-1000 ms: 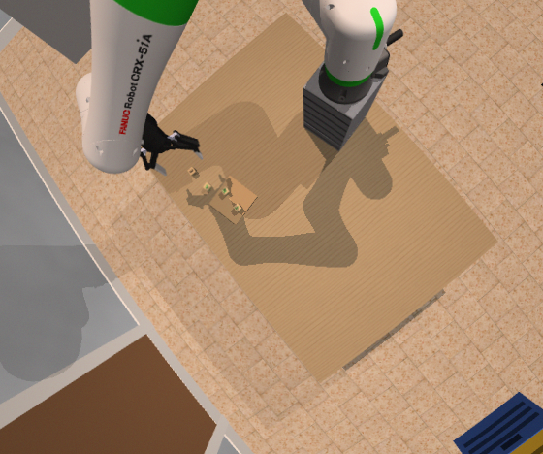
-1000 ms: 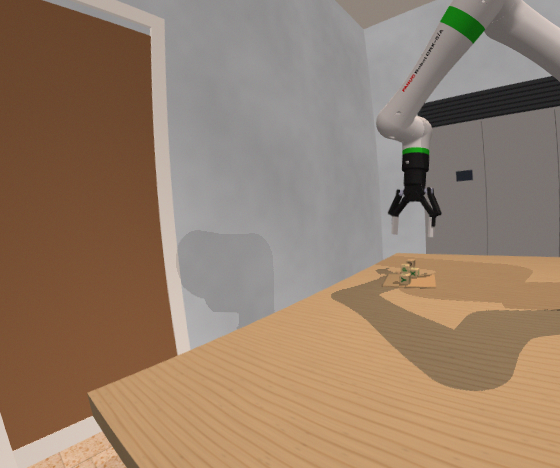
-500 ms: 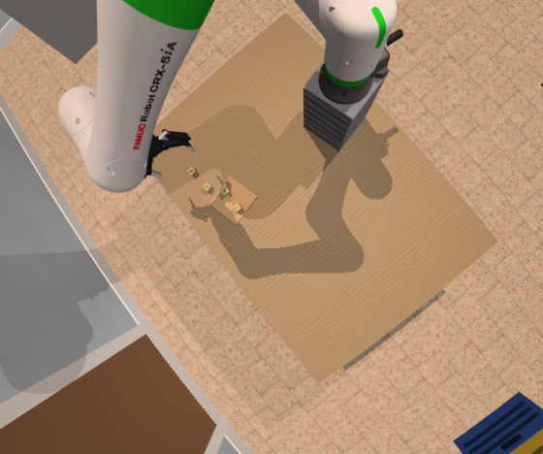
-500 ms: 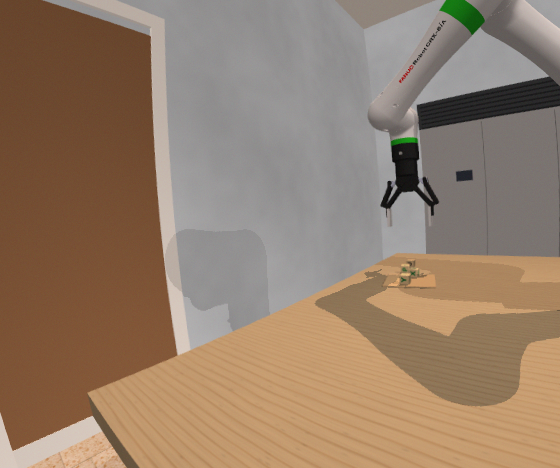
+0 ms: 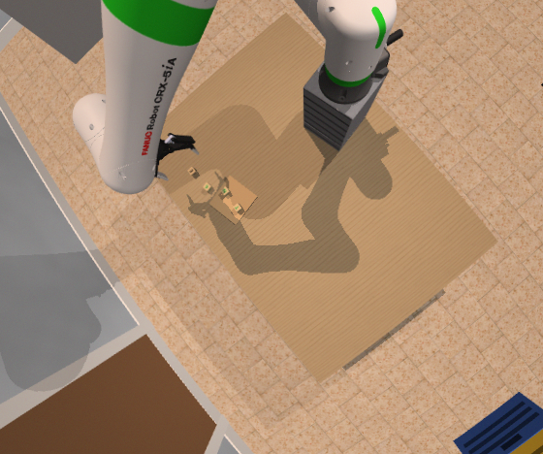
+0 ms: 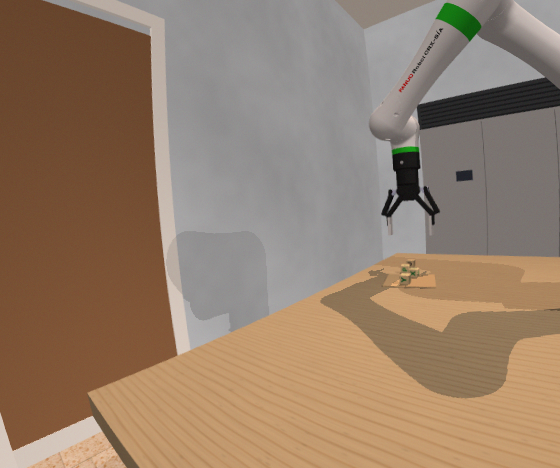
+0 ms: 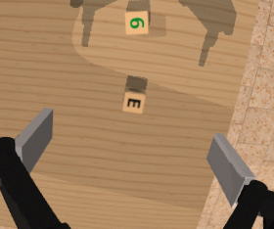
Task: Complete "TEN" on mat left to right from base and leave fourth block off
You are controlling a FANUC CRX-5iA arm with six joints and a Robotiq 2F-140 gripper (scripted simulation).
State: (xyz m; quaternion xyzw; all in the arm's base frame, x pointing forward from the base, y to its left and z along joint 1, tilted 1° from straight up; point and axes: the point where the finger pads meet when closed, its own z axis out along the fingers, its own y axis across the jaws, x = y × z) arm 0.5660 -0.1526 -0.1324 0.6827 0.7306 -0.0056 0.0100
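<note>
The mat is 7 cm behind my hand, 19 cm to the left of it and 12 cm below it.
</note>
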